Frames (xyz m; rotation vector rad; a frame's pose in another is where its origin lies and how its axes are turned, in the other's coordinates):
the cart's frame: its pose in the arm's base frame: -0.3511 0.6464 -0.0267 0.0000 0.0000 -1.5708
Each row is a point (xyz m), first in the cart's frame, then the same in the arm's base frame.
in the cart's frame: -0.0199 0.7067 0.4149
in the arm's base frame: 0.3556 0.6663 0.3882
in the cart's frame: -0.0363 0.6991 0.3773
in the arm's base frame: 0.3480 0.6827 0.3506
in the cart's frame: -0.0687 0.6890 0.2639
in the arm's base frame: 0.3379 0.7151 0.2372
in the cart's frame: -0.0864 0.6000 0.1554
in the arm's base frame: 0.2489 0.7328 0.1287
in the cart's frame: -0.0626 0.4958 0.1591
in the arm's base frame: 0.1447 0.7090 0.1324
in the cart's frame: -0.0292 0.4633 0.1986
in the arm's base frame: 0.1122 0.6756 0.1719
